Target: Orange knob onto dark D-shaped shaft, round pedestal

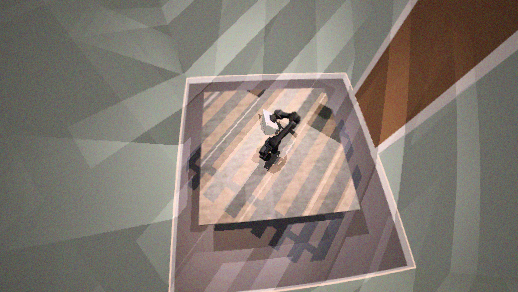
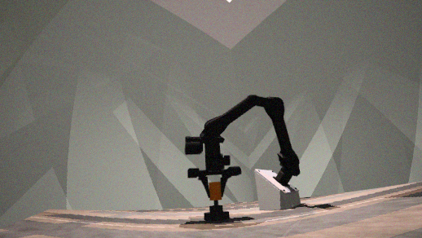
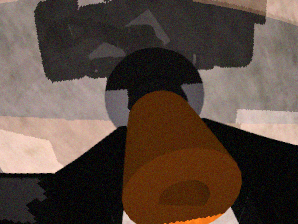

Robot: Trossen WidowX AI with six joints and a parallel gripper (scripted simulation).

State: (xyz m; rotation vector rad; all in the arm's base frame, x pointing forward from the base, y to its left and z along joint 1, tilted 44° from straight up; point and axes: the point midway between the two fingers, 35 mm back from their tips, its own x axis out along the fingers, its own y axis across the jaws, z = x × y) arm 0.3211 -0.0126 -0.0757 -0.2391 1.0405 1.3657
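The orange knob lies 2 cm above my gripper tip. Round my gripper tip: dark round pedestal: 4 cm below.
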